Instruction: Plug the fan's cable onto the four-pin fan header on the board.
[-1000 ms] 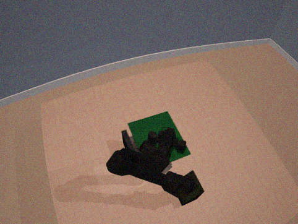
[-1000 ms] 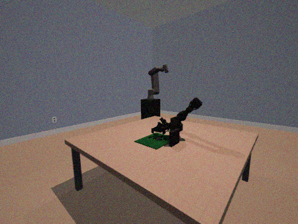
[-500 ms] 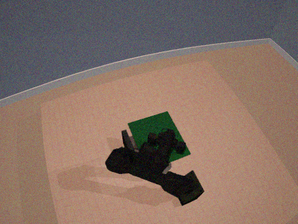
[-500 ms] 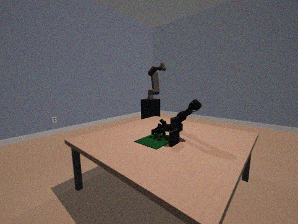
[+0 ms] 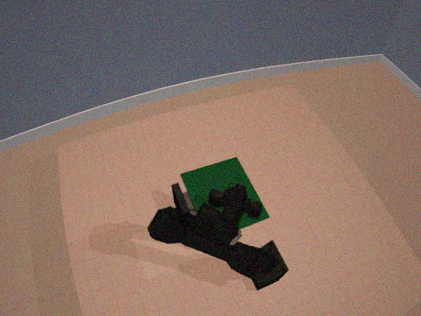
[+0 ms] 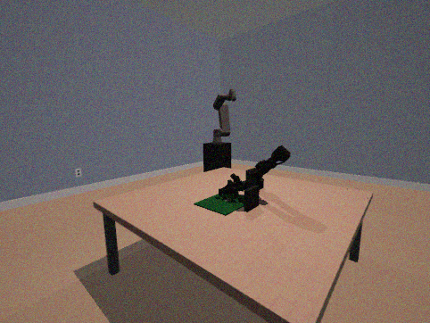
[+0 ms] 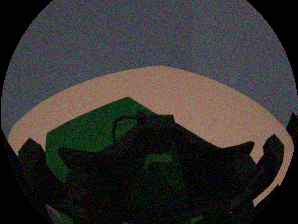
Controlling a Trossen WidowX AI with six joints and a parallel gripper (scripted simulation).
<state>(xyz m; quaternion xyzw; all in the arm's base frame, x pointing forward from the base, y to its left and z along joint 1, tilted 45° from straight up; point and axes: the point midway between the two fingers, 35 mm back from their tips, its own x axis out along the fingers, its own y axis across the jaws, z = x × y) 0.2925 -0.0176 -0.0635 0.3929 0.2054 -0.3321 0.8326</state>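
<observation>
My gripper tip is now 70 mm to the right of the pale fan header and 50 mm above it. The rest, counted from my gripper tip: black plug (10 mm below); dark fan (10 mm ahead, 220 mm to the left, 10 mm above); green circuit board (20 mm ahead, 60 mm to the left, 60 mm below).
</observation>
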